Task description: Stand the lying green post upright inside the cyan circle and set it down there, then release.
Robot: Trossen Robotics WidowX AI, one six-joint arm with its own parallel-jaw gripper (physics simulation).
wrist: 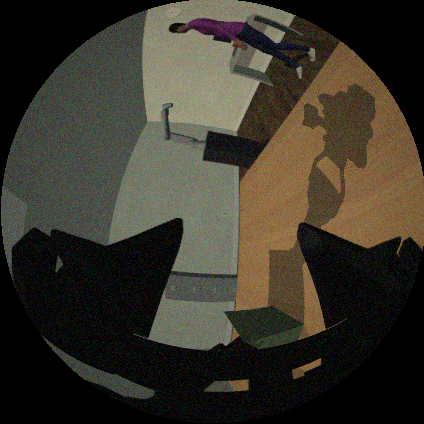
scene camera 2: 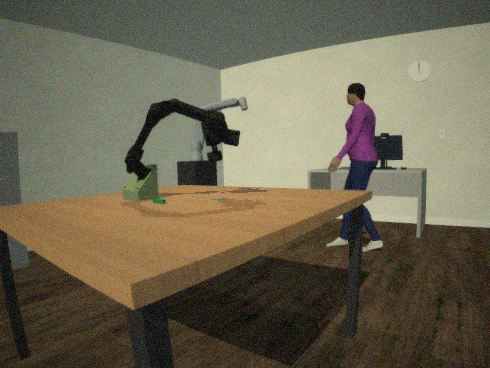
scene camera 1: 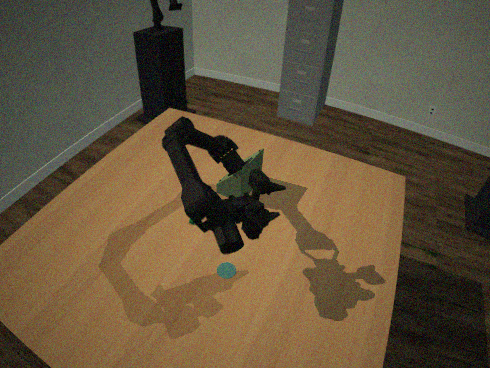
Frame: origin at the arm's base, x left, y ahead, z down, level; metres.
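Seen in the pictures: gripper, fingertip midpoint: [wrist: 243, 227] [scene camera 1: 282, 200]; arm's base, origin of the base link: [wrist: 251, 340] [scene camera 2: 144, 174] [scene camera 1: 238, 168].
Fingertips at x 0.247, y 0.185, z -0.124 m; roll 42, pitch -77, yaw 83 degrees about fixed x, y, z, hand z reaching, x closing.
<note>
Offsets run from my fingertips to a thing's top centre. "spot": to the spot under its first point. Level surfaces: height alone.
The green post {dx -0.299, dy +0.011, dz +0.221 m} [scene camera 1: 192, 221] [scene camera 2: 159, 201] lies on the table near the green wedge-shaped block; the arm hides most of it in scene camera 1. The flat cyan circle {spot: dx -0.090, dy +0.137, dz +0.237 m} [scene camera 1: 226, 270] [scene camera 2: 217, 199] lies on the table, apart from the post. My gripper [scene camera 1: 281, 201] [wrist: 243, 227] is open, with empty space between its widely spread fingers. It is raised well above the table and points roughly sideways. In scene camera 2 its fingers are hard to make out. The post and the circle do not show in the wrist view.
The large green wedge-shaped block [scene camera 1: 233, 184] [scene camera 2: 141, 190] [wrist: 270, 325] stands on the wooden table {dz +0.238 m} [scene camera 1: 350, 200] [scene camera 2: 240, 235] [wrist: 275, 200] by the arm's base. Arm shadows fall across the table. A dark pedestal [scene camera 1: 161, 70] [scene camera 2: 196, 173] [wrist: 232, 147] and a person [scene camera 2: 362, 140] [wrist: 217, 28] are beyond the table.
</note>
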